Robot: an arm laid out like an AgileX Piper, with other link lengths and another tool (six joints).
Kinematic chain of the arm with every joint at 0, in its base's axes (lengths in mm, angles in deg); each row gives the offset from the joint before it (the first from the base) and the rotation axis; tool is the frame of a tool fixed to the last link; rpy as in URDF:
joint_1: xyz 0 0 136.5 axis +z
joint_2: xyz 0 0 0 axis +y
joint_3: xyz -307.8 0 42.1 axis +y
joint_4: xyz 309.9 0 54.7 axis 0.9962 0 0.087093
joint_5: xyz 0 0 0 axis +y
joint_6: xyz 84.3 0 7.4 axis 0.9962 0 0.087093
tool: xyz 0.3 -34 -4 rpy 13.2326 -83.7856 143.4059
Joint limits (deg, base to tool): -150..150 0..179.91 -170..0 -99.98..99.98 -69.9..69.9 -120..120
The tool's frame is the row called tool.
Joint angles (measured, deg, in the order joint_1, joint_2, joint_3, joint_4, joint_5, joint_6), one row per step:
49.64, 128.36, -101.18, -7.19, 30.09, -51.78
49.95, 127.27, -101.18, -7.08, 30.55, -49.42
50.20, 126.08, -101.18, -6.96, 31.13, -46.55
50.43, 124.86, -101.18, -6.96, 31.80, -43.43
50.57, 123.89, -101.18, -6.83, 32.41, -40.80
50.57, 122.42, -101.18, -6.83, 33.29, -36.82
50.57, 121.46, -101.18, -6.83, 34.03, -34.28
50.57, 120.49, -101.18, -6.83, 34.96, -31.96
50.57, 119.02, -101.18, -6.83, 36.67, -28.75
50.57, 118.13, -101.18, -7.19, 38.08, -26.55
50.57, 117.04, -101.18, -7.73, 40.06, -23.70
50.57, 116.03, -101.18, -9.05, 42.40, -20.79
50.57, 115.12, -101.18, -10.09, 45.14, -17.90
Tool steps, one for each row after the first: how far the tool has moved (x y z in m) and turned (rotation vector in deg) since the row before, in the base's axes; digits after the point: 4 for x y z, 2 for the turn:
-0.0032, -0.0006, 0.0102, 1.59, 0.67, -1.63
-0.0030, -0.0017, 0.0109, 1.82, 0.94, -2.09
-0.0031, -0.0022, 0.0109, 1.82, 1.02, -2.25
-0.0024, -0.0023, 0.0084, 1.55, 1.04, -1.98
-0.0022, -0.0052, 0.0127, 2.27, 1.42, -3.13
-0.0017, -0.0036, 0.0080, 1.34, 1.01, -2.00
-0.0019, -0.0038, 0.0079, 1.10, 1.02, -1.86
-0.0034, -0.0060, 0.0116, 1.30, 1.58, -2.62
-0.0022, -0.0043, 0.0067, 0.39, 1.02, -1.76
-0.0029, -0.0058, 0.0078, 0.29, 1.36, -2.33
-0.0026, -0.0064, 0.0072, -0.50, 1.00, -2.36
-0.0030, -0.0067, 0.0058, -0.72, 1.42, -2.57

